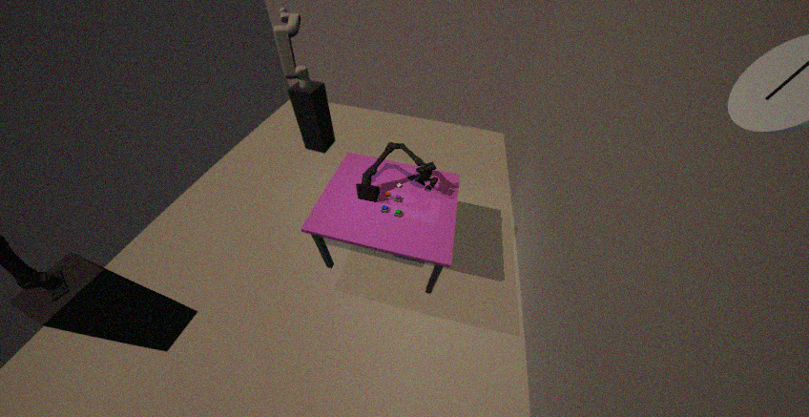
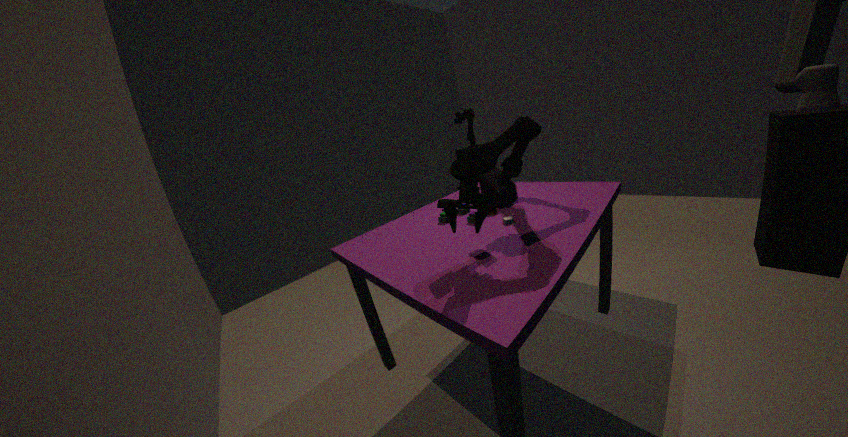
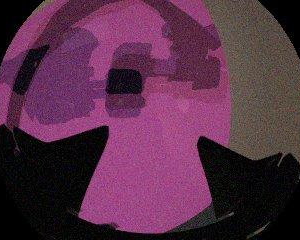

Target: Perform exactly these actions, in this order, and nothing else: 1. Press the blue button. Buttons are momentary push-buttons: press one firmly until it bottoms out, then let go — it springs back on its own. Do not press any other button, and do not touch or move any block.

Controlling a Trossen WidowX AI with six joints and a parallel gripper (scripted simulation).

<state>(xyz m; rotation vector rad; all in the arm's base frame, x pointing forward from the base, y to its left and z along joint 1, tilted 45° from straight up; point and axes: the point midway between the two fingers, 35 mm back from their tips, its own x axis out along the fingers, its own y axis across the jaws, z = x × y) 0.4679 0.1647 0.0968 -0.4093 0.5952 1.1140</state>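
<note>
My gripper tip is now 30 cm to the left of the blue button, 29 cm past it and 4 cm above it. Also, from my gripper tip: purple button: 22 cm behind, 16 cm to the right, 4 cm below; white piece: 25 cm behind, 6 cm below, 2 cm to the right; green button: 30 cm to the right, 17 cm behind, 4 cm below.
</note>
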